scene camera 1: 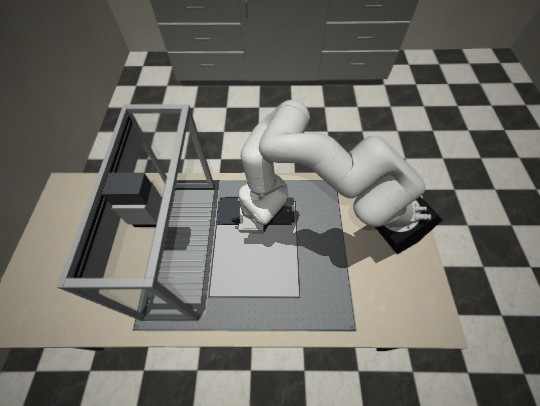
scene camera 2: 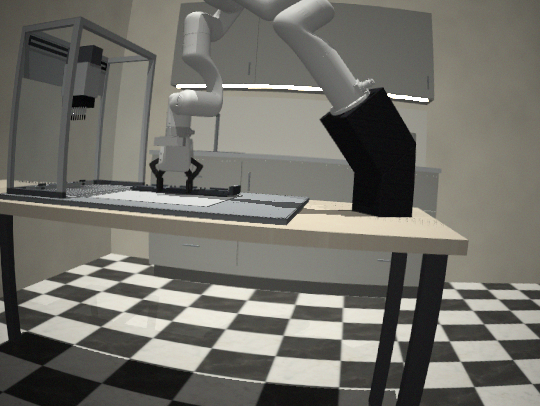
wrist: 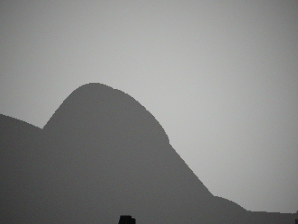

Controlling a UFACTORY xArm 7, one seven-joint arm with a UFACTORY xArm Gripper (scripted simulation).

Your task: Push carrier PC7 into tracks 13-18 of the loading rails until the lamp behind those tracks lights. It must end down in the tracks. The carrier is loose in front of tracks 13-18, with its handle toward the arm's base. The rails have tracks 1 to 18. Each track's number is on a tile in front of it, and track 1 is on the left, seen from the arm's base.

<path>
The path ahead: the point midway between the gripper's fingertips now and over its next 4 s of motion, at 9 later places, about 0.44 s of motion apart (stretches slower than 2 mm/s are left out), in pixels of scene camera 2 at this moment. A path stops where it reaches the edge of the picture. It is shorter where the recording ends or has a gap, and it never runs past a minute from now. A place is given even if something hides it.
My gripper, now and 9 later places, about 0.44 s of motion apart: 173, 192; 173, 192; 173, 191; 173, 184; 173, 178; 174, 171; 174, 165; 174, 158; 175, 153; 177, 152
</path>
